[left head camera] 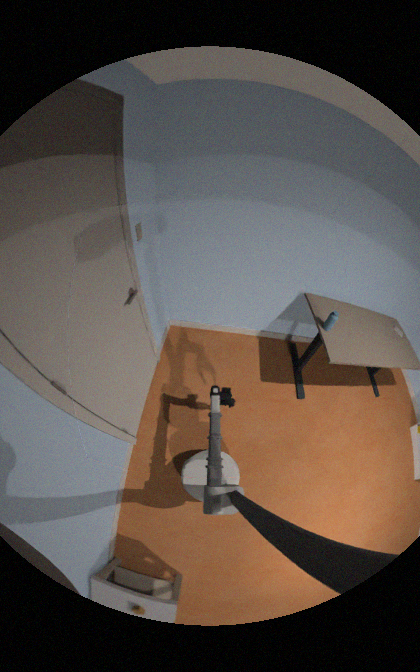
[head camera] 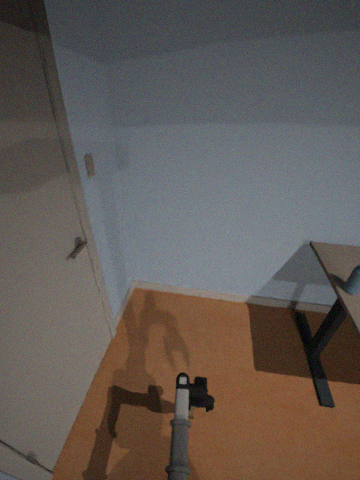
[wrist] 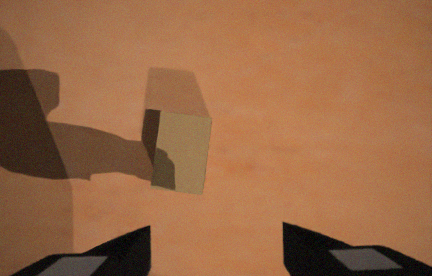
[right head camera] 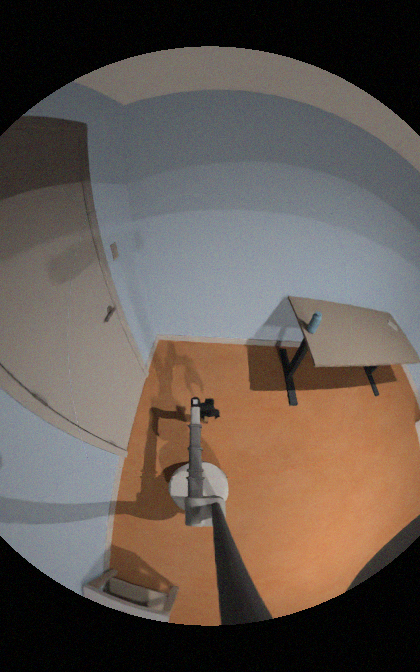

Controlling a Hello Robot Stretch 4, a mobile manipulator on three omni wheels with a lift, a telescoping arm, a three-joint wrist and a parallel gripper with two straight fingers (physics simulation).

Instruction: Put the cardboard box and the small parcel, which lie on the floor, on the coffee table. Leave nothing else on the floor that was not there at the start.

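Frame: origin at the robot's base, x ahead, y left, z up, level; metres.
Seen in the pictures: gripper, fingertip midpoint: (head camera: pixel 198 408) (wrist: pixel 217 244) (right head camera: pixel 209 417).
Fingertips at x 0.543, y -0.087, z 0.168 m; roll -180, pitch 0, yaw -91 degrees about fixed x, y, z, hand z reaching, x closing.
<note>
A point is followed by its place in that frame.
A small tan box (wrist: pixel 187 150) @[x 0.602, y -0.057, z 0.023 m], which looks like the small parcel, lies on the floor left of the middle of the wrist view, turned slightly, with a shadow on its lower left corner. A tan bit of it (head camera: pixel 191 413) @[x 0.565, y -0.060, z 0.023 m] shows beside the wrist in the head view. My gripper (wrist: pixel 217 244) @[x 0.543, y -0.087, z 0.168 m] (head camera: pixel 202 395) is open and empty, above the floor; in the wrist view the box lies ahead of the fingertips, towards the left finger's side. A second, larger cardboard box does not show. I cannot make out a piece that is clearly the coffee table.
A table (head camera: pixel 337 265) @[x 1.140, y -0.882, z 0.693 m] (left head camera: pixel 360 335) (right head camera: pixel 350 335) @[x 0.871, y -1.245, z 0.693 m] with dark legs stands at the right by the back wall, bearing a blue bottle (left head camera: pixel 331 320) (right head camera: pixel 314 323) @[x 0.907, y -0.828, z 0.786 m]. A door (head camera: pixel 45 280) @[x 0.705, y 0.578, z 0.880 m] is at the left. A pale open-topped unit (left head camera: pixel 132 600) (right head camera: pixel 127 602) stands at the lower left.
</note>
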